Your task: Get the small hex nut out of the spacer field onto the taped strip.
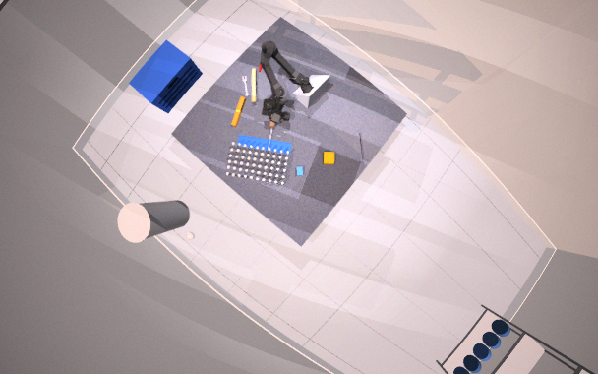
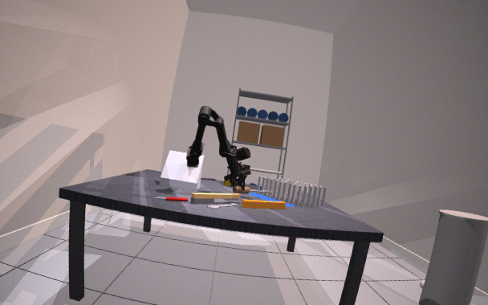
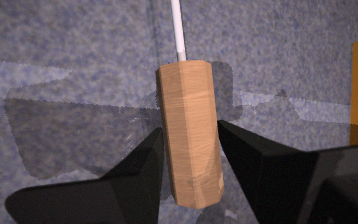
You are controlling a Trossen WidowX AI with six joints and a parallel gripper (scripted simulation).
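My gripper tip is now 17 cm short of the blue taped strip, 4 cm to the right of it and 4 cm above it. From my gripper tip the other things lie so: orange bar (9 cm ahead, 26 cm to the right, 2 cm below); hook tool (9 cm ahead, 5 cm to the left); wrench (11 cm behind, 35 cm to the right, 3 cm below).
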